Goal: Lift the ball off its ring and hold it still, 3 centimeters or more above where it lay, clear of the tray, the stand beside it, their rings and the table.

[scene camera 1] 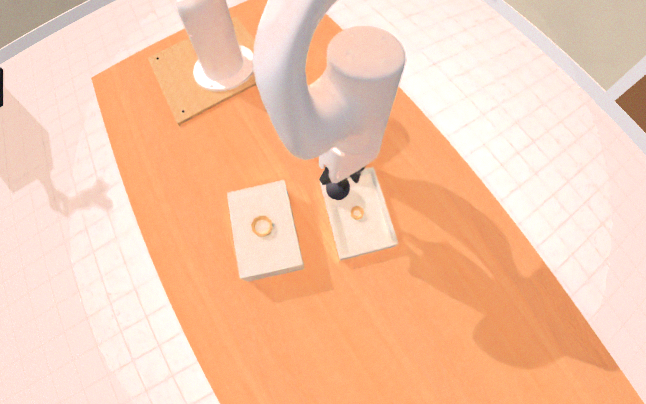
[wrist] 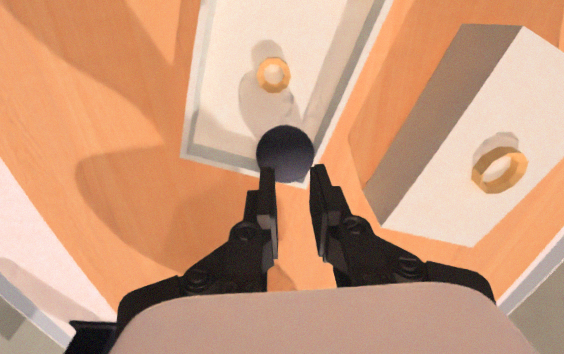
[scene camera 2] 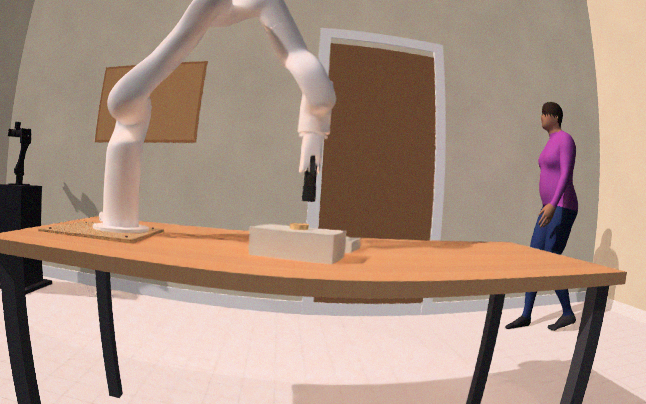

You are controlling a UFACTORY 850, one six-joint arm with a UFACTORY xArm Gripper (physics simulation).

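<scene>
A dark ball [scene camera 1: 338,189] [wrist: 285,150] sits low at the tray's rear corner beside the stand; what bears it is hidden, and the ball does not show in scene camera 2. My gripper [scene camera 1: 341,178] [scene camera 2: 309,199] [wrist: 292,187] hangs above it, drawn in to a narrow empty gap; the ball lies below and beyond the fingertips. The tray [scene camera 1: 370,235] [scene camera 2: 353,244] [wrist: 300,30] holds a bare orange ring [scene camera 1: 351,213] [wrist: 261,75]. The stand [scene camera 1: 265,255] [scene camera 2: 280,242] [wrist: 450,200] carries another bare ring [scene camera 1: 253,226] [scene camera 2: 299,226] [wrist: 482,184].
The wooden table [scene camera 1: 310,340] [scene camera 2: 425,262] bears the tray, the stand and the arm's base plate [scene camera 1: 172,90] [scene camera 2: 60,230]. The stand rises higher than the tray, close beside it. A person [scene camera 2: 557,165] stands beyond the table's right end.
</scene>
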